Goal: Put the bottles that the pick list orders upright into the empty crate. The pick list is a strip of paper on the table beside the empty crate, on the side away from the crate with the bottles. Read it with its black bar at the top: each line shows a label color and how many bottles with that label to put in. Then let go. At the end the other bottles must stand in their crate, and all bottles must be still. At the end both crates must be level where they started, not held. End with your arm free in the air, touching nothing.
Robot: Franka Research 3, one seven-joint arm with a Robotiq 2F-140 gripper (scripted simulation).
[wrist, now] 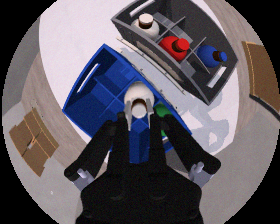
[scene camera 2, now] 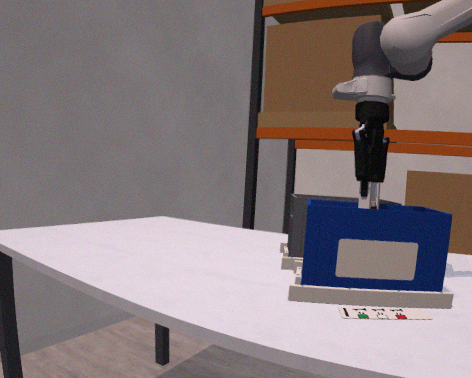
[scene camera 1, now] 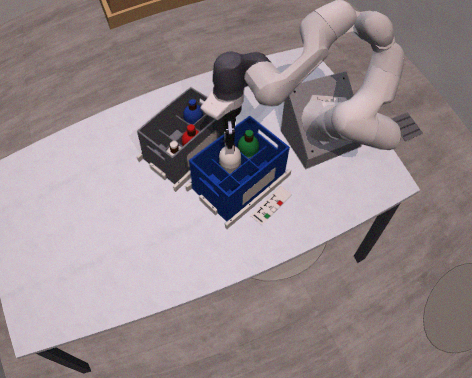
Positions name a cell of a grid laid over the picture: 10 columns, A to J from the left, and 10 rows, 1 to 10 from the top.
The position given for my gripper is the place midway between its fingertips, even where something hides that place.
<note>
I see my gripper (scene camera 2: H6), a blue crate (scene camera 1: E6) and a grey crate (scene camera 1: D4).
The blue crate also shows in the wrist view (wrist: C5). My gripper is seen too in the wrist view (wrist: E5).
</note>
